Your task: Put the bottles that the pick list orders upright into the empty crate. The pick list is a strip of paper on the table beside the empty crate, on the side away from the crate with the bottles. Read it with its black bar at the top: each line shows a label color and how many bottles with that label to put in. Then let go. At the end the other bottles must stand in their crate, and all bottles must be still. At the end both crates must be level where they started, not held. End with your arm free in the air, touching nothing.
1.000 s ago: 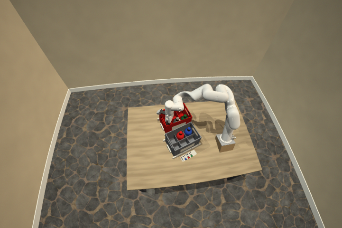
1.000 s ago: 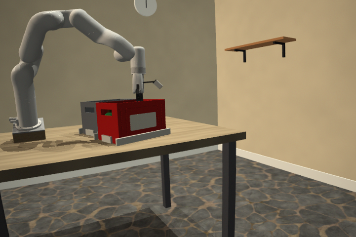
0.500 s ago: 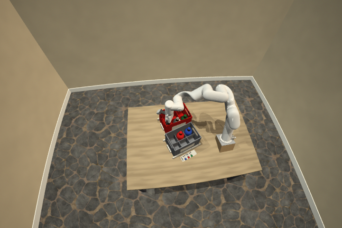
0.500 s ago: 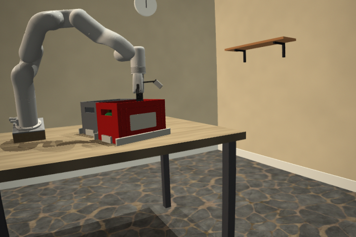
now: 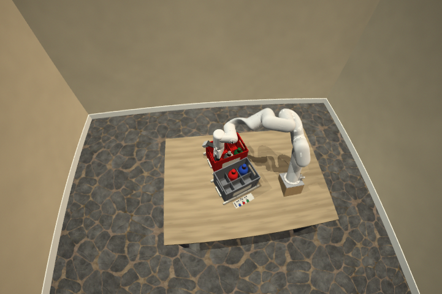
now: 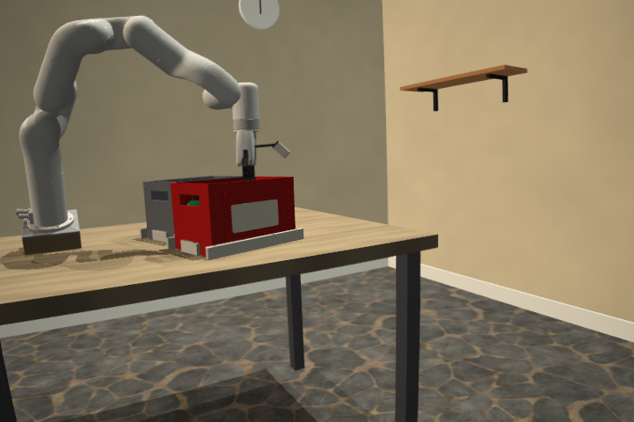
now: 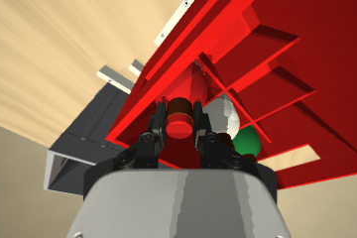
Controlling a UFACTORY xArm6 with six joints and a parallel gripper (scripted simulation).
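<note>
My gripper is now 8 cm past the white-label bottle, 7 cm above it and 4 cm to the left of it. From my hand the other things lie so: green-label bottle 16 cm behind, 7 cm to the right, 7 cm below; then red crate 8 cm to the right, 7 cm below, 6 cm behind; then blue bottle 19 cm behind, 7 cm to the left, 7 cm below.
</note>
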